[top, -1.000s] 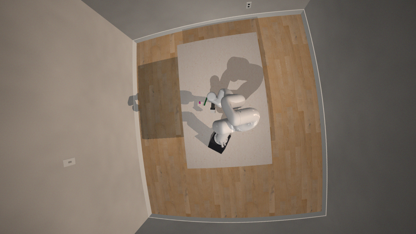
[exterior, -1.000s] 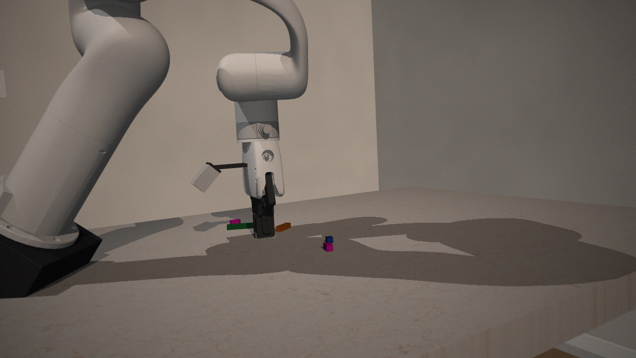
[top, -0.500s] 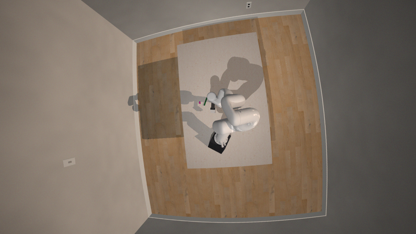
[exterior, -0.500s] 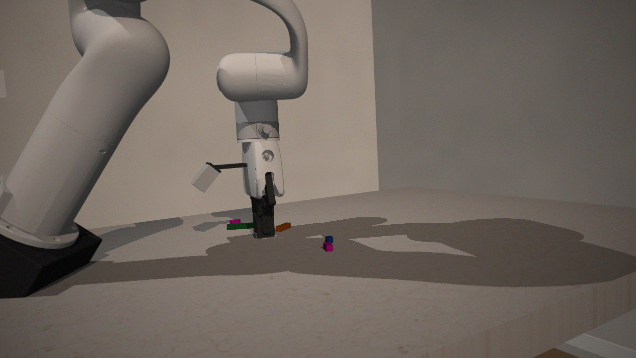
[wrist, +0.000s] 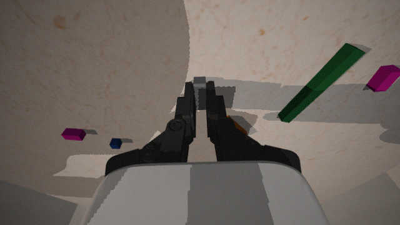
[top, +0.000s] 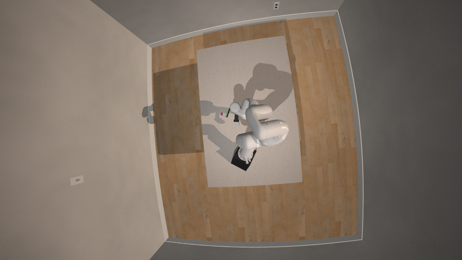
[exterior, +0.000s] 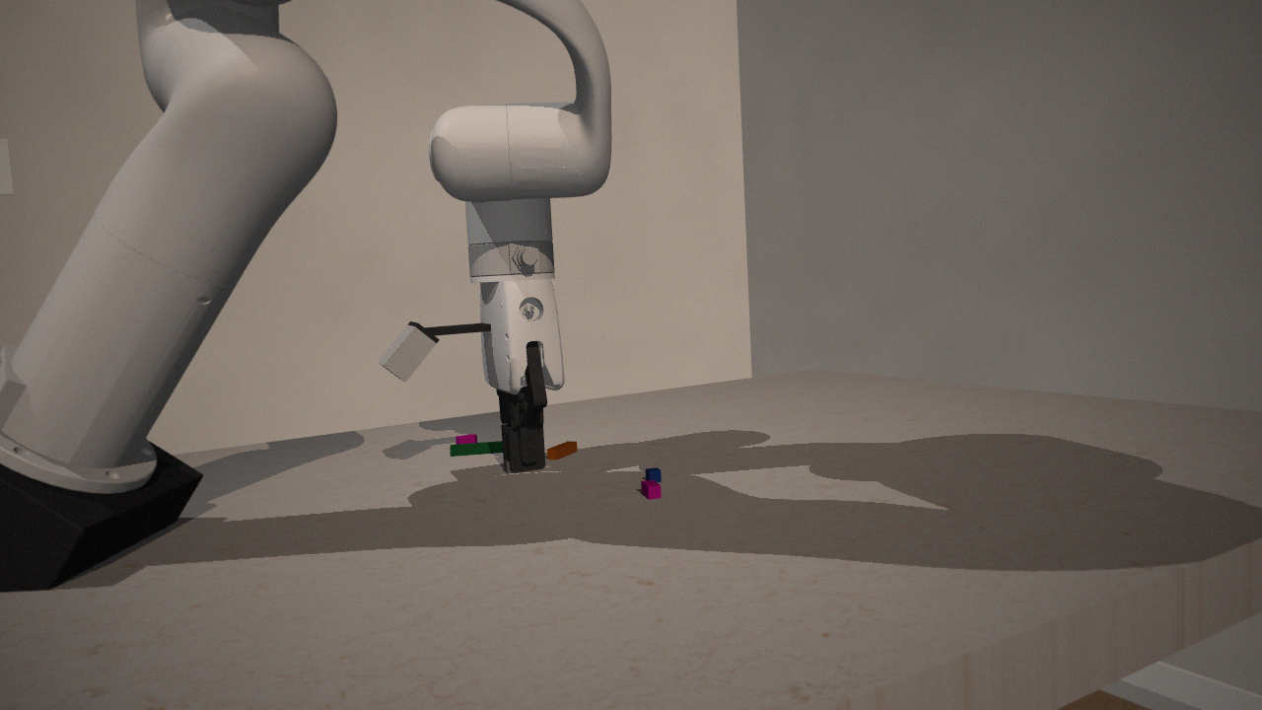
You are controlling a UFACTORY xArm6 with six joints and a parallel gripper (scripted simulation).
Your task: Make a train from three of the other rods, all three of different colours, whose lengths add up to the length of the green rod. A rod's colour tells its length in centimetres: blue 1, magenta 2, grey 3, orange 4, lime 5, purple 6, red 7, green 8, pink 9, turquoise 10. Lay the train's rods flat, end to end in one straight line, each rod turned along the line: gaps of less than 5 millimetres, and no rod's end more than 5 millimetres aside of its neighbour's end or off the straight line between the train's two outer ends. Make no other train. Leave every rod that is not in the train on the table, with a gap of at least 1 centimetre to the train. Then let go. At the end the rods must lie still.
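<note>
My gripper is now 3 cm short of the blue rod, 13 cm to the left of it and 2 cm above it. Also, from my hand: green rod 3 cm ahead, 10 cm to the left, 2 cm below; then grey rod 2 cm below; then orange rod 6 cm ahead, 2 cm to the left, 2 cm below.
</note>
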